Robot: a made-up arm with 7 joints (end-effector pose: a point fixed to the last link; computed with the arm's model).
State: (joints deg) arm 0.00 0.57 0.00 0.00 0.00 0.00 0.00
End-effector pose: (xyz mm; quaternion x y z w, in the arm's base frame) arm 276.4 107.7 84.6 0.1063 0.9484 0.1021 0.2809
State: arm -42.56 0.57 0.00 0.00 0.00 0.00 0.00
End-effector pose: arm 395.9 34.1 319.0 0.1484 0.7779 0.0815 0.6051
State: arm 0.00 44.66 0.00 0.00 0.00 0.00 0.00
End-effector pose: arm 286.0 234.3 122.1 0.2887 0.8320 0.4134 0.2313
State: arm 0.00 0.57 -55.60 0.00 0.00 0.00 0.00
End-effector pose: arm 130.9 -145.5 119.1 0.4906 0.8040 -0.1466 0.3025
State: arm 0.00 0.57 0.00 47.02 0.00 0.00 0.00
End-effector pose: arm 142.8 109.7 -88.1 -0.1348 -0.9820 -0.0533 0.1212
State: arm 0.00 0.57 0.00 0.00 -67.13 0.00 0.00
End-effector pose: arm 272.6 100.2 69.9 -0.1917 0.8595 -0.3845 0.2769
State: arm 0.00 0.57 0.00 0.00 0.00 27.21 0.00
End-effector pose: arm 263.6 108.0 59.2 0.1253 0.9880 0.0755 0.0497
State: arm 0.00 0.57 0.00 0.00 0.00 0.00 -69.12
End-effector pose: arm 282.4 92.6 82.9 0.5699 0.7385 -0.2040 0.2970
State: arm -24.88 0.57 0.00 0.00 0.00 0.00 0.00
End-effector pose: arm 368.8 66.0 211.1 0.1331 0.8633 0.0916 0.4781
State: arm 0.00 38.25 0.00 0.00 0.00 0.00 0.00
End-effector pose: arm 283.1 218.3 110.9 0.2643 0.8571 0.3709 0.2408
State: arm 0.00 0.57 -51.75 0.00 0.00 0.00 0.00
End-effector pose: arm 148.1 -133.8 114.9 0.4667 0.8206 -0.1298 0.3033
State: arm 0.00 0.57 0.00 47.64 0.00 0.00 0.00
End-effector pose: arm 140.2 109.7 -89.5 -0.1351 -0.9813 -0.0526 0.1265
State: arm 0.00 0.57 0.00 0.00 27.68 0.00 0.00
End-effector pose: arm 278.1 105.0 91.2 0.2244 0.8908 0.3023 0.2542
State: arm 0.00 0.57 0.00 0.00 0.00 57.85 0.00
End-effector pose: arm 237.3 108.2 41.2 -0.1383 -0.9663 -0.0405 0.2134
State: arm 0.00 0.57 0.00 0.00 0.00 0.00 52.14
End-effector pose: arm 264.2 109.2 87.7 -0.2782 0.8848 0.3149 0.2015
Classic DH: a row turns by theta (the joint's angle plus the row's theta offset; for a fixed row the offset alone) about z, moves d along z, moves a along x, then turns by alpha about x. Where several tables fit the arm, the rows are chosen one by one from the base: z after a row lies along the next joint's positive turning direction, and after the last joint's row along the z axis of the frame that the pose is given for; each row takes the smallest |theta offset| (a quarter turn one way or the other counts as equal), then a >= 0, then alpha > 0; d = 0 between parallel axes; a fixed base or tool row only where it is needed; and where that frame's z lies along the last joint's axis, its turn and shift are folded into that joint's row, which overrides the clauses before.
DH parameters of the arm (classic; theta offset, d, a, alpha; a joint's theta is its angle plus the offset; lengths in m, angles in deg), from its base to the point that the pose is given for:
base (fixed): -4.07 0.3414 0.018 -74.51
joint 1: -75.12 0.1172 -0.0432 -90
joint 2: 74 -0.0009 0.0022 90
joint 3: 90 -0.176 0.0412 -90
joint 4: 90 -0.0303 0.0013 90
joint 5: 0 0.2133 -0.0005 -90
joint 6: -90 0.0031 0.0525 90
joint 7: -80.23 0.0099 -0.0106 -131.29
tool (fixed): 111.19 0.013 0 0

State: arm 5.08 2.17 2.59 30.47 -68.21 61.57 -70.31
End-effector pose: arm 138.2 66.2 -52.1 -0.0043 0.5006 -0.8637 0.0584
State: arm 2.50 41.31 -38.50 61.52 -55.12 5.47 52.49
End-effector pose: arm -0.7 311.4 -65.5 0.1567 -0.7359 -0.5351 0.3841
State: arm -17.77 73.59 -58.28 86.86 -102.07 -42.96 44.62
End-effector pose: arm 84.9 518.9 182.6 -0.4785 0.5176 0.6842 0.1871
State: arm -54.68 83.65 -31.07 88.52 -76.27 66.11 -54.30
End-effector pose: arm 220.9 500.1 240.4 -0.2126 0.9246 -0.3065 0.0767
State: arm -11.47 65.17 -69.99 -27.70 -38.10 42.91 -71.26
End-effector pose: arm 48.4 72.6 26.1 -0.6919 -0.3951 0.4689 0.3812
